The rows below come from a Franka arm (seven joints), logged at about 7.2 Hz.
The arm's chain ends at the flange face. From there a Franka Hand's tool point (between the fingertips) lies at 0.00 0.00 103.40 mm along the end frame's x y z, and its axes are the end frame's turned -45 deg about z.
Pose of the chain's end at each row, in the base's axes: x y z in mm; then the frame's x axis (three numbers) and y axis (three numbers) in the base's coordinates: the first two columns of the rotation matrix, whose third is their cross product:
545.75 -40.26 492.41 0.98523 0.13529 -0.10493 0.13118 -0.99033 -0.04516
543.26 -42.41 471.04 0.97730 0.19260 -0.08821 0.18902 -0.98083 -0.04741
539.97 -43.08 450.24 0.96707 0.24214 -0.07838 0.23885 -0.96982 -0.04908
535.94 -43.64 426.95 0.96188 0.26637 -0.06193 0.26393 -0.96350 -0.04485
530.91 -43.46 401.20 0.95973 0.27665 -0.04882 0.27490 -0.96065 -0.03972
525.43 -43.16 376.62 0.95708 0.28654 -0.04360 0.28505 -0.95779 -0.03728
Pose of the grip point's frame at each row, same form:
534.37 -37.08 389.69 0.60390 0.79593 -0.04226 0.78942 -0.60460 -0.10613
533.37 -39.34 368.16 0.55740 0.82974 -0.02885 0.82471 -0.55736 -0.09590
530.88 -40.11 347.28 0.51493 0.85699 -0.02072 0.85271 -0.51455 -0.09013
528.53 -40.87 323.85 0.49353 0.86965 -0.01208 0.86678 -0.49295 -0.07550
524.92 -40.91 298.01 0.48425 0.87490 -0.00643 0.87302 -0.48366 -0.06261
520.01 -40.76 273.39 0.47520 0.87987 -0.00447 0.87832 -0.47465 -0.05719

